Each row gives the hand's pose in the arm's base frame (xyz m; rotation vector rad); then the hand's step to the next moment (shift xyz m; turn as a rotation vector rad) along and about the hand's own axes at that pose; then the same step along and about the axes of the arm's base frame.
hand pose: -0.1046 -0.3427 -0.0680 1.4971 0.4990 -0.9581
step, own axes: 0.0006 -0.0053 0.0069 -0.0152 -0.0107 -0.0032
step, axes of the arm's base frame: -0.0057 -0.0058 -0.0032 -0.0160 0.0083 0.0054
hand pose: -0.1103 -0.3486 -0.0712 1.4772 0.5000 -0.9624
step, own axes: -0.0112 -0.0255 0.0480 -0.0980 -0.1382 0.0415
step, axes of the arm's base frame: -0.0392 -0.0392 -0.0021 -0.1743 0.0056 -0.0010
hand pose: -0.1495 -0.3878 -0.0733 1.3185 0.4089 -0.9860
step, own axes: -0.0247 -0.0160 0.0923 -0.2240 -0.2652 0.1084
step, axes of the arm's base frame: -0.0511 -0.0757 0.0322 -0.3622 -0.0028 0.0324
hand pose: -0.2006 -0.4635 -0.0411 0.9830 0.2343 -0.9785
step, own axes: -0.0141 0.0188 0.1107 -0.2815 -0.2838 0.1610
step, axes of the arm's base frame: -0.0202 -0.0752 0.0821 -0.4224 -0.0138 0.0841
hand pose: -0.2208 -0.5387 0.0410 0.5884 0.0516 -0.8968
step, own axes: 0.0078 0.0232 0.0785 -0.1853 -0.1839 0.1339
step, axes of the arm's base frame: 0.0068 -0.0340 0.0746 -0.2814 -0.0217 0.0802
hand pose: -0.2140 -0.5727 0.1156 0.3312 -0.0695 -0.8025
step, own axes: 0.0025 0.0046 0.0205 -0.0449 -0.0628 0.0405
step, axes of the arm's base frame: 0.0011 -0.0042 0.0207 -0.0823 -0.0192 0.0213
